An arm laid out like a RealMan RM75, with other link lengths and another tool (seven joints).
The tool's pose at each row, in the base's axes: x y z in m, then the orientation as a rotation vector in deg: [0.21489, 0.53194, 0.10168, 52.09, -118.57, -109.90]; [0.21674, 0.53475, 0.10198, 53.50, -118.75, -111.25]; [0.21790, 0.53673, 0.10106, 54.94, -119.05, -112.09]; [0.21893, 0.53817, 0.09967, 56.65, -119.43, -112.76]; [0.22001, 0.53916, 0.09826, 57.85, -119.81, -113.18]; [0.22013, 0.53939, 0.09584, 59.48, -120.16, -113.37]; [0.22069, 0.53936, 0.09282, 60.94, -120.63, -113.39]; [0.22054, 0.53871, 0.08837, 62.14, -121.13, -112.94]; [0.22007, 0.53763, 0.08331, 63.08, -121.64, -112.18]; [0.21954, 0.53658, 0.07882, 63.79, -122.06, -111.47]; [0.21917, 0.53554, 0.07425, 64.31, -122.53, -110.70]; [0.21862, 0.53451, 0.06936, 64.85, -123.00, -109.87]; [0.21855, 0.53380, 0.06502, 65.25, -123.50, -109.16]
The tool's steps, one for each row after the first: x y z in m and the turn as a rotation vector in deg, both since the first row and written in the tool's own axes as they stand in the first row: [-0.00307, -0.00034, 0.00136, -0.05, -0.62, -1.57]; [-0.00481, -0.00161, 0.00257, 0.13, -0.99, -2.96]; [-0.00604, -0.00327, 0.00347, 0.44, -1.25, -4.45]; [-0.00705, -0.00497, 0.00396, 0.76, -1.46, -5.51]; [-0.00661, -0.00731, 0.00446, 1.18, -1.44, -6.73]; [-0.00623, -0.01035, 0.00461, 1.69, -1.42, -7.79]; [-0.00455, -0.01452, 0.00483, 2.31, -1.18, -8.49]; [-0.00222, -0.01917, 0.00494, 2.98, -0.80, -8.89]; [-0.00002, -0.02325, 0.00502, 3.54, -0.45, -9.14]; [0.00207, -0.02746, 0.00503, 4.12, -0.13, -9.25]; [0.00439, -0.03192, 0.00520, 4.72, 0.23, -9.36]; [0.00600, -0.03601, 0.00531, 5.29, 0.47, -9.43]
